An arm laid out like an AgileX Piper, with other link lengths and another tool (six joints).
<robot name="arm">
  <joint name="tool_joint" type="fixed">
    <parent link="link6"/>
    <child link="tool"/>
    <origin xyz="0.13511 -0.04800 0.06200" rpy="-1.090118 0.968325 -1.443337"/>
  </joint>
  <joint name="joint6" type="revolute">
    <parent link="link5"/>
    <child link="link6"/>
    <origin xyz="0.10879 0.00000 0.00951" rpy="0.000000 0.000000 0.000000"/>
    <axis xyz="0.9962 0 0.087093"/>
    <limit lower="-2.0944" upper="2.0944"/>
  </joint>
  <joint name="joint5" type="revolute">
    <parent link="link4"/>
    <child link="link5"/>
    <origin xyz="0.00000 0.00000 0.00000" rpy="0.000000 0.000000 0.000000"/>
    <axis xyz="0 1 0"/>
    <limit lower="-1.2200" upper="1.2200"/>
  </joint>
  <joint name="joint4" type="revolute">
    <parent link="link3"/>
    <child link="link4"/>
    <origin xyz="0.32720 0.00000 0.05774" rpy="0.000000 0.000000 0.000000"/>
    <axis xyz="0.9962 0 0.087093"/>
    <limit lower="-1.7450" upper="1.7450"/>
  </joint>
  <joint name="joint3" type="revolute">
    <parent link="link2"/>
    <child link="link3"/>
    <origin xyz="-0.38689 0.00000 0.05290" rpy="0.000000 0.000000 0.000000"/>
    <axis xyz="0 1 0"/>
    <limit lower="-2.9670" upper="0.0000"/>
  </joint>
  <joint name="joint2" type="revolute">
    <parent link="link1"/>
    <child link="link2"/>
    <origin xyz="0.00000 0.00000 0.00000" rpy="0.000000 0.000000 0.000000"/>
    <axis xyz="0 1 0"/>
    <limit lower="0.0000" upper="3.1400"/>
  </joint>
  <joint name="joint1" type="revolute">
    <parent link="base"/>
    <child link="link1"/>
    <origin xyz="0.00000 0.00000 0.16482" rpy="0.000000 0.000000 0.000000"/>
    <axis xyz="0 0 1"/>
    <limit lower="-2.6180" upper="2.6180"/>
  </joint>
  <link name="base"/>
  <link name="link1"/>
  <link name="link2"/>
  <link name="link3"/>
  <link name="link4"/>
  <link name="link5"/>
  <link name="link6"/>
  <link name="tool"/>
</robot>
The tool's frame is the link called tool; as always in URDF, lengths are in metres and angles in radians.
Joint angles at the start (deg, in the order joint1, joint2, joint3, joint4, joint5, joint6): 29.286, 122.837, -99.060, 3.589, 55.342, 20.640
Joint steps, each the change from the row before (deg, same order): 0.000, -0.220, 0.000, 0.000, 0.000, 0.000; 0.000, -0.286, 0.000, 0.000, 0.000, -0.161; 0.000, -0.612, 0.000, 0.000, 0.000, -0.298; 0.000, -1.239, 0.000, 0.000, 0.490, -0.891; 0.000, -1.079, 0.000, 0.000, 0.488, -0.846; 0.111, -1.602, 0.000, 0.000, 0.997, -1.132; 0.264, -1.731, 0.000, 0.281, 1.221, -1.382; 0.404, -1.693, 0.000, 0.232, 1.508, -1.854; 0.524, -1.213, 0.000, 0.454, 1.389, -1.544; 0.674, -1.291, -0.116, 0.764, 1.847, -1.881; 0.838, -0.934, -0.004, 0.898, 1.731, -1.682; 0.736, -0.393, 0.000, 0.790, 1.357, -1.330; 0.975, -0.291, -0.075, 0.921, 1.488, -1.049; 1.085, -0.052, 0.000, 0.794, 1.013, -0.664
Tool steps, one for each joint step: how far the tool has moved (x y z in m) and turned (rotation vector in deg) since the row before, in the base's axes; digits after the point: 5 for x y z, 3 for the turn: 0.00005, 0.00003, 0.00258, 0.108, -0.192, 0.000; 0.00017, 0.00018, 0.00341, 0.105, -0.279, 0.154; 0.00028, 0.00032, 0.00729, 0.232, -0.589, 0.285; -0.00121, -0.00006, 0.01398, 0.165, -0.820, 0.878; -0.00144, -0.00021, 0.01205, 0.090, -0.679, 0.832; -0.00409, 0.00009, 0.01721, 0.024, -0.751, 1.242; -0.00654, 0.00207, 0.01796, 0.148, -0.593, 1.582; -0.00834, 0.00310, 0.01695, -0.174, -0.445, 2.205; -0.00898, 0.00497, 0.01123, -0.081, 0.034, 2.002; -0.01178, 0.00693, 0.01188, -0.013, 0.330, 2.489; -0.01288, 0.00878, 0.00701, -0.013, 0.735, 2.484; -0.01043, 0.00808, 0.00170, -0.103, 0.901, 2.060; -0.01244, 0.01027, 0.00084, -0.011, 1.170, 2.065; -0.01147, 0.01120, -0.00141, 0.030, 1.063, 1.781
